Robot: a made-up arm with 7 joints. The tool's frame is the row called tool. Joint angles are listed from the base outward.
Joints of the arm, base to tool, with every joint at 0 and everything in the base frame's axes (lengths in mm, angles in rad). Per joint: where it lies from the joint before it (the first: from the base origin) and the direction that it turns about. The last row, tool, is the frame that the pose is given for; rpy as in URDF.
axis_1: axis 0 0 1 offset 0 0 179
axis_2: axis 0 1 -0.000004 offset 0 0 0
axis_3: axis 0 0 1 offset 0 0 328
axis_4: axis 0 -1 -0.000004 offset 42 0 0
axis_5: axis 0 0.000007 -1 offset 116 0 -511
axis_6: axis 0 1 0.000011 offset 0 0 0
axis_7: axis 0 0.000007 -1 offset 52 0 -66
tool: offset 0 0 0 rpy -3.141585 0 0
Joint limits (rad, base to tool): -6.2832..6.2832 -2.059..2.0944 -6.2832..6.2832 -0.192..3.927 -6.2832..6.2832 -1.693..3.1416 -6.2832..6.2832
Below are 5 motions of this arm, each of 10 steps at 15 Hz.
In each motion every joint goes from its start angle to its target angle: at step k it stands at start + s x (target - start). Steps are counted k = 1, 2, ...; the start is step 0. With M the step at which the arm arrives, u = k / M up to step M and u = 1 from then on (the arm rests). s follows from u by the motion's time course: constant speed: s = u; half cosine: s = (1 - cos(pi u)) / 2; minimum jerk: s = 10 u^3 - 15 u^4 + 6 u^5.
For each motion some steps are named. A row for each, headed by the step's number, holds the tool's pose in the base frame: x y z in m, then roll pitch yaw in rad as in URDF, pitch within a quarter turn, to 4 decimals.
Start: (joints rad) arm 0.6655 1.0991 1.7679 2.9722 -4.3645 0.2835 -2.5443
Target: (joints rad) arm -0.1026 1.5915 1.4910 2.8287 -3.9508 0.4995 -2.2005
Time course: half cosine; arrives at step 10
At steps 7, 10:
7: 0.9177 0.1581 0.2376 -1.1400 0.0045 -1.5187
10: 0.9328 0.0270 0.1399 -1.2330 0.1053 -1.6540

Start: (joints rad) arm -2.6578 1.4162 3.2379 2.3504 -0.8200 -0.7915 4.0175
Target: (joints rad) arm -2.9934 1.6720 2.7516 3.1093 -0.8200 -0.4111 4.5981
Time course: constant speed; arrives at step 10
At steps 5, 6, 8, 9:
5: -0.8540 -0.2336 0.3102 -1.3713 -1.2559 1.2707
6: -0.8701 -0.2053 0.2492 -1.5245 -1.2895 1.4020
8: -0.8855 -0.1316 0.1277 -1.9565 -1.3202 1.7783
9: -0.8837 -0.0873 0.0687 -2.1938 -1.3118 1.9813

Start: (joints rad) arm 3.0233 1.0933 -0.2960 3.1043 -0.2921 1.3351 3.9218
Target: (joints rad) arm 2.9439 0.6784 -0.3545 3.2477 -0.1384 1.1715 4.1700
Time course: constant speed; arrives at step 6
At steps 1, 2, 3, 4, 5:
1: -0.7566 0.1074 0.6685 2.8322 0.9324 -1.2002
2: -0.7125 0.1046 0.7315 2.5983 0.9601 -1.3984
3: -0.6633 0.0995 0.7904 2.3560 0.9608 -1.6018
4: -0.6096 0.0921 0.8447 2.1232 0.9358 -1.7920
5: -0.5517 0.0822 0.8941 1.9124 0.8894 -1.9558

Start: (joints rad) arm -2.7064 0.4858 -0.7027 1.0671 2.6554 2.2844 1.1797
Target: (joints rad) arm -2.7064 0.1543 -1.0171 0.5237 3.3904 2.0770 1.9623
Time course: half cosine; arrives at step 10
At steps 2, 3, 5, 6, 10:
2: -0.6081 0.1143 0.1820 0.1651 0.6161 -1.8024
3: -0.5867 0.1431 0.1804 0.2431 0.5424 -1.8103
5: -0.5194 0.2109 0.1675 0.4066 0.3046 -1.8656
6: -0.4787 0.2396 0.1553 0.4708 0.1598 -1.9114
10: -0.3787 0.2807 0.1157 0.5762 -0.1978 -2.0461

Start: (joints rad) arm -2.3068 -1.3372 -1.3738 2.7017 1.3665 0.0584 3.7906
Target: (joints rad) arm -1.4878 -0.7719 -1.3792 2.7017 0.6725 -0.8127 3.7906
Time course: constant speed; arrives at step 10
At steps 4, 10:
4: 0.1821 0.8123 0.5489 -0.6433 -1.2702 -0.9653
10: -0.1589 0.6221 0.7831 0.3176 -1.2716 -1.9560

